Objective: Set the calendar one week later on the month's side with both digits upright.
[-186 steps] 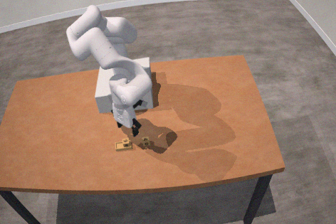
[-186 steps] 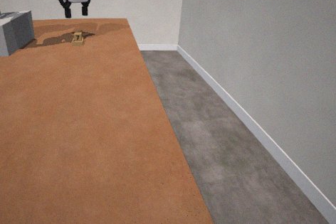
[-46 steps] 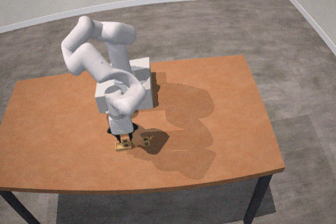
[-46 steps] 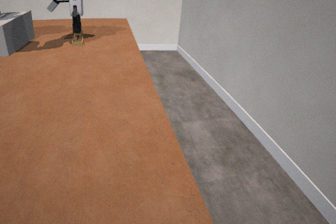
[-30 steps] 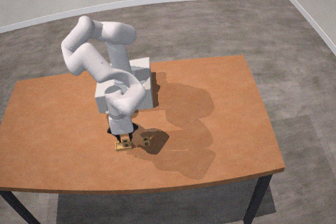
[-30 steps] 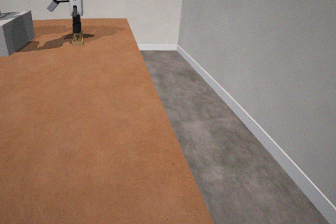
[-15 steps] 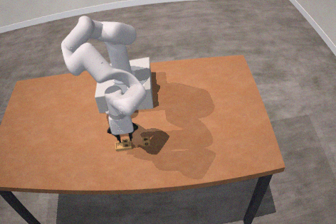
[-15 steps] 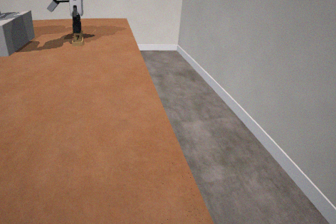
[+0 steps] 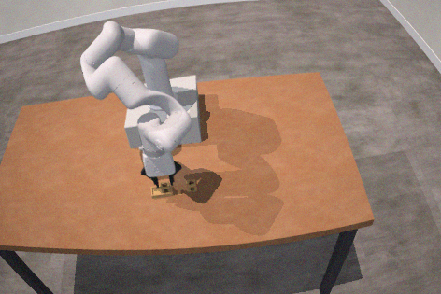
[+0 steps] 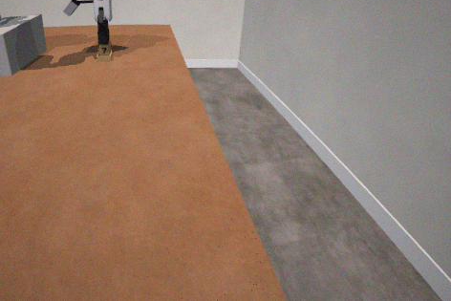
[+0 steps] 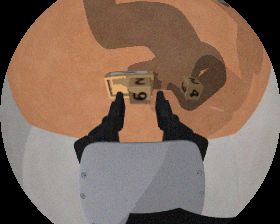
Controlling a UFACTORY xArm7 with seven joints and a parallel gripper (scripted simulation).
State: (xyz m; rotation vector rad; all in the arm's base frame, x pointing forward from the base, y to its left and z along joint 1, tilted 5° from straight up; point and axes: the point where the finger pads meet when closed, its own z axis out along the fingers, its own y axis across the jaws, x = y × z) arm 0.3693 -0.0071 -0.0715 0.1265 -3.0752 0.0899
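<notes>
Right now my hand is 2 cm to the left of the wooden tray and 6 cm above it.
</notes>
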